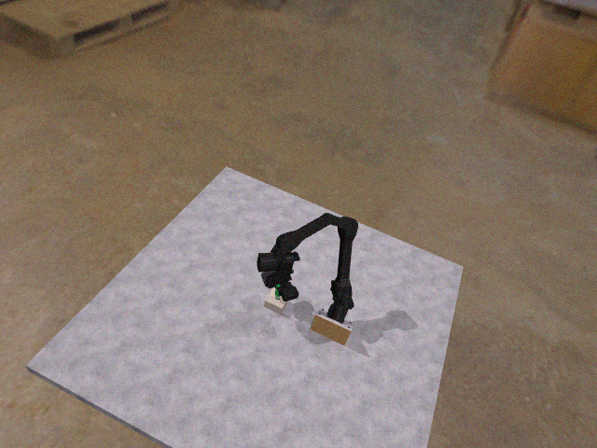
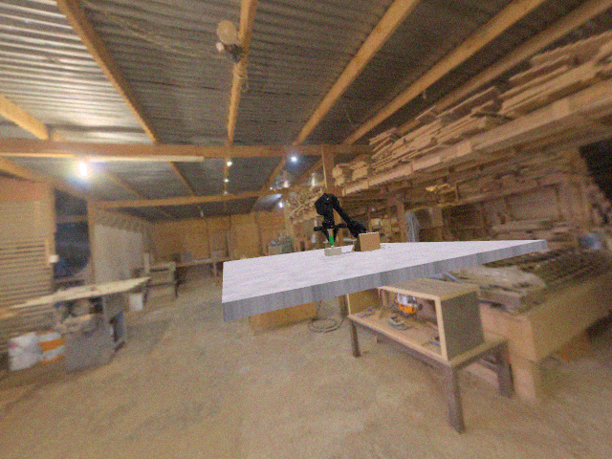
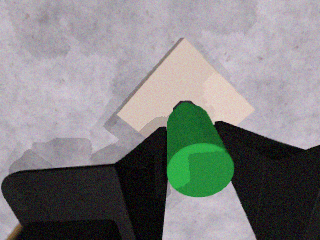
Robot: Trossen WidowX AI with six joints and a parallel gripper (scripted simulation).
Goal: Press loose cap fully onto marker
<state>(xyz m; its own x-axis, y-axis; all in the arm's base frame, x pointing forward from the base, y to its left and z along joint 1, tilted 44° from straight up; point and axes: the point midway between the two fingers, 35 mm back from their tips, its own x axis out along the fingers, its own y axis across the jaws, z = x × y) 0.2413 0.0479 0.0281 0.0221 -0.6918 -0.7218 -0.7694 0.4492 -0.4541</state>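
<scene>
Now: the green cap 1 cm above my gripper tip. Round my gripper tip: holder block: 6 cm below.
</scene>
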